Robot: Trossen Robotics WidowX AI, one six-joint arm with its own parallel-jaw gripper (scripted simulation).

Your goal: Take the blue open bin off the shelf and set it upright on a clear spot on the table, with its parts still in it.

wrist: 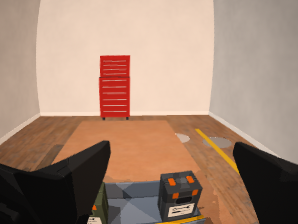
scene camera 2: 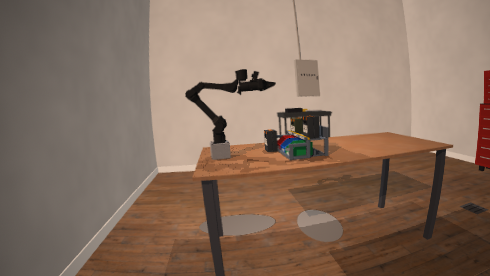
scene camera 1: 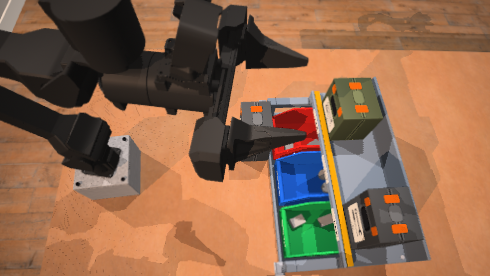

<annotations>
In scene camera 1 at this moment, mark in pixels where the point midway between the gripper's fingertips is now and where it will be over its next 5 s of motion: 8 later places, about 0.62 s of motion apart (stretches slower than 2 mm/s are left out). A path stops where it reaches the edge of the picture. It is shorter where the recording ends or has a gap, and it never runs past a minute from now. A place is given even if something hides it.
My gripper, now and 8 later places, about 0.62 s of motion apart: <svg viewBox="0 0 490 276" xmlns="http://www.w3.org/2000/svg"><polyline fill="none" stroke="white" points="307,96 302,115 296,138 291,154 287,164 286,171 283,173 279,169 278,167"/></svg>
</annotations>
